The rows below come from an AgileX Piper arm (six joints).
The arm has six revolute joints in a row. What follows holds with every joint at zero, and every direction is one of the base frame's. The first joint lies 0.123 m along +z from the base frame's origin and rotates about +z. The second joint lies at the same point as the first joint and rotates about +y. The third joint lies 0.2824 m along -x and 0.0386 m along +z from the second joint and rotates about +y. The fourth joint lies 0.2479 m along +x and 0.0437 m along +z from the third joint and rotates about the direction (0.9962, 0, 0.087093). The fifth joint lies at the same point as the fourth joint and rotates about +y. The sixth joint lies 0.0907 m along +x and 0.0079 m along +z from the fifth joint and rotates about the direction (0.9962, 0, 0.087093). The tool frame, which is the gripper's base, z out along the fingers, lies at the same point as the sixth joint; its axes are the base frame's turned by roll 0, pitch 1.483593 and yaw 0 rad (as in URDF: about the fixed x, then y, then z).
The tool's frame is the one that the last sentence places.
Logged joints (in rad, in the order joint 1, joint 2, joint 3, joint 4, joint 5, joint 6), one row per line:
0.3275 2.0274 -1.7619 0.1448 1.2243 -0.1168
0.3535 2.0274 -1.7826 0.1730 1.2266 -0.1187
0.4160 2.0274 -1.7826 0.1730 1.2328 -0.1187
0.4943 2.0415 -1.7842 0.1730 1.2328 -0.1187
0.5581 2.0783 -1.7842 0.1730 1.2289 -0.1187
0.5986 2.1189 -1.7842 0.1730 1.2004 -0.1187
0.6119 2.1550 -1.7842 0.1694 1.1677 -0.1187
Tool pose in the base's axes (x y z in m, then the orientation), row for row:
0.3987 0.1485 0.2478 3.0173 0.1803 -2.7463
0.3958 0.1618 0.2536 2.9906 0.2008 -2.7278
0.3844 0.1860 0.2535 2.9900 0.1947 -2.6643
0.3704 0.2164 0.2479 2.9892 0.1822 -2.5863
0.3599 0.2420 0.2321 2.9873 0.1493 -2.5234
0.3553 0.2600 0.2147 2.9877 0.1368 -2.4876
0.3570 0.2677 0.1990 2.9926 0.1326 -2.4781
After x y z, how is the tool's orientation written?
As angles about the fixed x, y, z axes (roll, pitch, yaw), in radians.
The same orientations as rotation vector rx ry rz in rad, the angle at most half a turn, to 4 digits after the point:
-0.6016 2.9189 0.2347
-0.6308 2.8954 0.2807
-0.7246 2.8852 0.2882
-0.8407 2.8736 0.2948
-0.9392 2.8835 0.2923
-0.9943 2.8813 0.2896
-1.0083 2.8807 0.2814

